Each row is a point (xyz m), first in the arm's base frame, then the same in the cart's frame.
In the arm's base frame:
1: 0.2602 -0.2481 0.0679
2: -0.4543 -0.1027 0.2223
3: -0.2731 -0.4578 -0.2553
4: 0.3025 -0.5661 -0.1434
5: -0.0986 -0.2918 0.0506
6: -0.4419 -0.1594 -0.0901
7: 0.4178 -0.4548 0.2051
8: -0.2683 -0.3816 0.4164
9: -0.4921 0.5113 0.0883
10: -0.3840 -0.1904 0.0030
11: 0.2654 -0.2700 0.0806
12: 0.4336 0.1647 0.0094
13: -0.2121 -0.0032 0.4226
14: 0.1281 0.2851 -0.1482
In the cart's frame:
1: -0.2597 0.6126 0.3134
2: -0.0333 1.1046 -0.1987
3: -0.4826 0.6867 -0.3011
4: -0.6133 0.4801 0.2427
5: -0.2777 0.8056 0.0078
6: -0.1468 0.8557 -0.3603
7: -0.4496 0.6769 0.5284
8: -0.2857 1.2133 0.0743
9: 0.5470 0.8972 -0.3278
10: -0.1647 0.9051 -0.2593
11: -0.2793 0.6243 0.3256
12: 0.1206 0.3889 0.4091
13: 0.0819 1.1134 0.1101
14: 0.2337 0.4067 0.0633

